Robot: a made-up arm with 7 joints. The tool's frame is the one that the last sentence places.
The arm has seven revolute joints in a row. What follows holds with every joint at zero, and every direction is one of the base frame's.
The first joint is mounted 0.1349 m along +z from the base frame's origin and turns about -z.
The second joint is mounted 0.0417 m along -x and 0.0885 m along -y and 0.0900 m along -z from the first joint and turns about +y.
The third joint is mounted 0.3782 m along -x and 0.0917 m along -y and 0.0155 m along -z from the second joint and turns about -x.
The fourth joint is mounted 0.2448 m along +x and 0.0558 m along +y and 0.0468 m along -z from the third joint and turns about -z.
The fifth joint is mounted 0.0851 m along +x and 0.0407 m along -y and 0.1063 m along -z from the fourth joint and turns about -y.
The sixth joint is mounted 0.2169 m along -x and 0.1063 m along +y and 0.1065 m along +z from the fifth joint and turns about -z.
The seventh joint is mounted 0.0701 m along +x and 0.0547 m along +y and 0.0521 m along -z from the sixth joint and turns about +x.
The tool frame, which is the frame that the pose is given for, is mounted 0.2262 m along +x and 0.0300 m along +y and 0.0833 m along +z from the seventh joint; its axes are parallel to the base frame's.
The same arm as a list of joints. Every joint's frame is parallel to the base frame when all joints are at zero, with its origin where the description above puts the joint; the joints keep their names.
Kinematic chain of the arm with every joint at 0, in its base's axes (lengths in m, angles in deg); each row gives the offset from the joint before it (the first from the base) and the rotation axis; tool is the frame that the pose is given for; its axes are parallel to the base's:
joint 1: xyz 0 0 0.1349 axis -z
joint 2: xyz -0.0417 -0.0885 -0.09 axis +y
joint 3: xyz -0.3782 -0.0917 -0.0155 axis -x
joint 4: xyz 0.2448 0.0558 -0.0468 axis -z
joint 5: xyz 0.0851 -0.0407 -0.1063 axis -y
joint 6: xyz -0.2169 0.1063 0.1065 axis -z
joint 7: xyz 0.0701 0.0547 -0.0521 axis +x
tool: xyz 0.2262 0.03 0.0833

